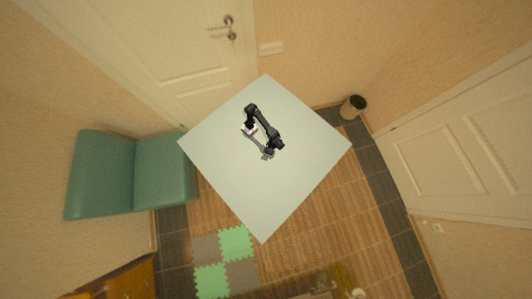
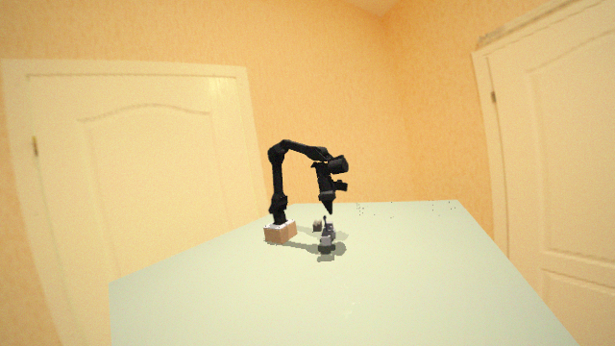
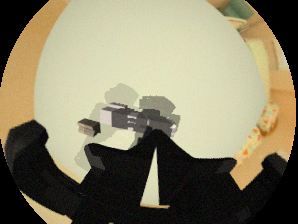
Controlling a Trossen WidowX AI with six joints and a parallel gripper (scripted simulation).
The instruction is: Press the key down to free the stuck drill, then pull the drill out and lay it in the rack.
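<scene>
Now: the drill 50 mm behind my gripper tip, 40 mm to the left of it and 90 mm below it. Round my gripper tip: small grey-brown block: 180 mm behind, 150 mm to the left, 120 mm below.
</scene>
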